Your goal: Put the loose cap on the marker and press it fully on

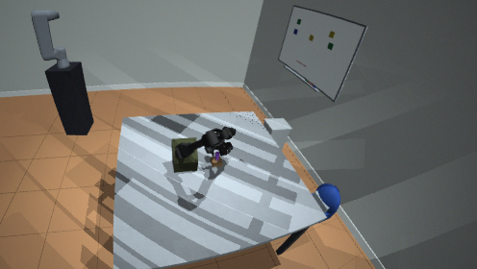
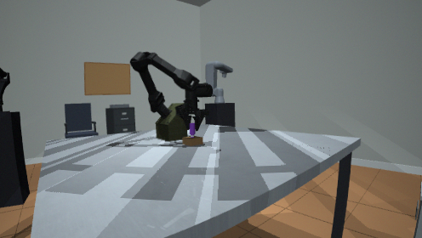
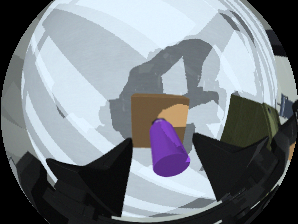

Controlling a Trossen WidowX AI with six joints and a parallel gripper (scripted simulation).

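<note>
My gripper tip is 1 cm below the purple cap. From my gripper tip the other things lie so: tan holder block: 5 cm below.
</note>
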